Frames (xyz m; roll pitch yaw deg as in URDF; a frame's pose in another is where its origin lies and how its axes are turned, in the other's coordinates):
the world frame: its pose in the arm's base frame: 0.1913 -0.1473 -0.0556 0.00 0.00 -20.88
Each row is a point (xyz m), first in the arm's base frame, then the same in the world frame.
Working: the arm's base frame: its pose in the world frame: -0.2312 0.0694 0.0556 0.00 0.00 20.88

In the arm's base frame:
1: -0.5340 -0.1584 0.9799
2: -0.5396 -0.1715 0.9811
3: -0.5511 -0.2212 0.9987
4: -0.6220 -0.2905 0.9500
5: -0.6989 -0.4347 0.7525
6: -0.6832 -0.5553 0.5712
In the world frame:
1: -0.6737 -0.2689 1.0355
2: -0.6743 -0.2831 1.0367
3: -0.6673 -0.3336 1.0543
4: -0.7089 -0.4237 1.0056
5: -0.7293 -0.5858 0.8081
6: -0.6717 -0.6929 0.6268

